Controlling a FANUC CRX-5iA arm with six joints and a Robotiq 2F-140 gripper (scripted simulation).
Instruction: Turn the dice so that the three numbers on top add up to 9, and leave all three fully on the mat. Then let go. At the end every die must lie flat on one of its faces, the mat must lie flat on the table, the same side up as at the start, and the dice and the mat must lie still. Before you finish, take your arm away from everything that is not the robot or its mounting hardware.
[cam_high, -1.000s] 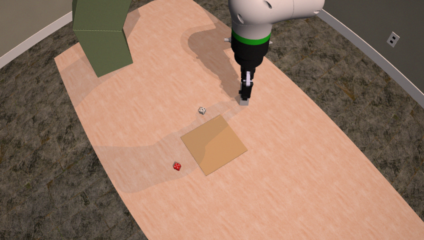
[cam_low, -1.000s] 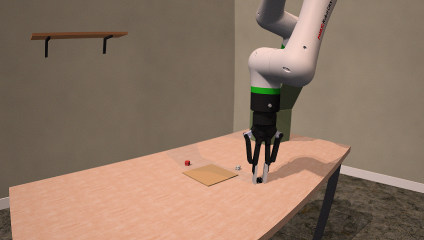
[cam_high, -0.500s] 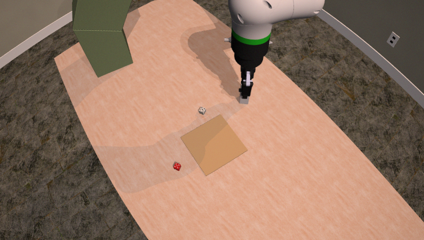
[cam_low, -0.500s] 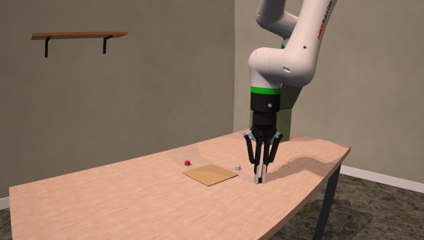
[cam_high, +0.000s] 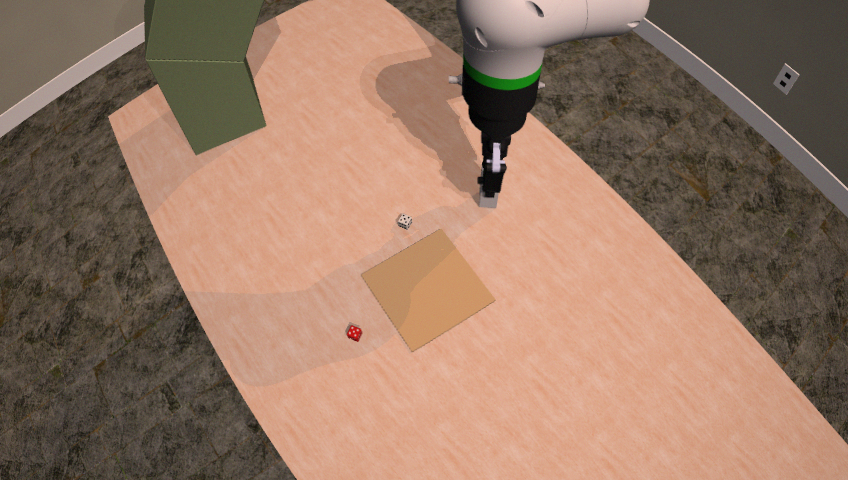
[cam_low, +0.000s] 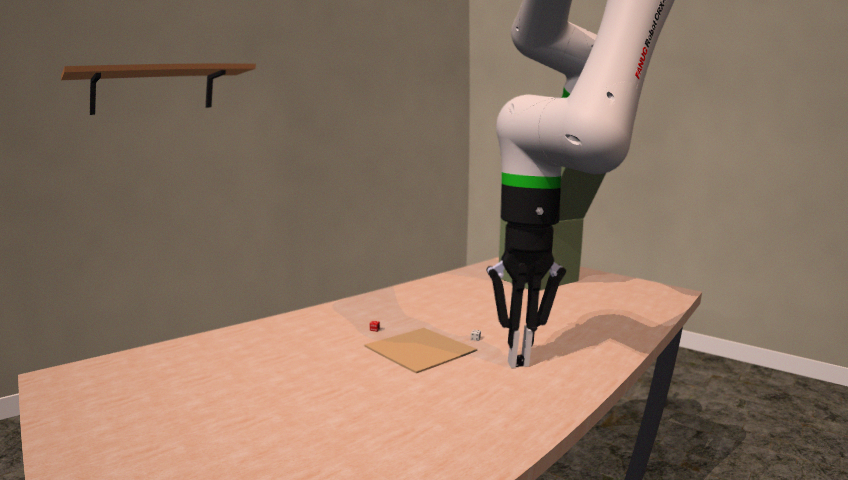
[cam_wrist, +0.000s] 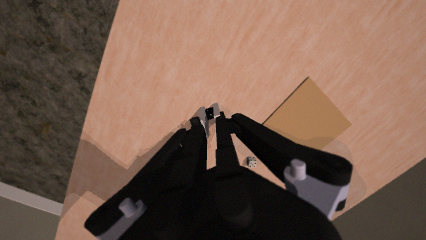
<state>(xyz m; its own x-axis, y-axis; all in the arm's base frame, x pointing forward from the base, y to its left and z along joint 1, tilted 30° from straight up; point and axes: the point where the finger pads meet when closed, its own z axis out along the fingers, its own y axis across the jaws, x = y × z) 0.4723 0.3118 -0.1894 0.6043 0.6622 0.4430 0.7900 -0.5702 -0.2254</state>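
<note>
My gripper is now 7 cm short of the tan square mat, 16 cm to the left of it and 3 cm above it. Round my hand: black die (3 cm below); then white die (4 cm behind, 13 cm to the right, 3 cm below); then red die (8 cm ahead, 29 cm to the right, 3 cm below).
</note>
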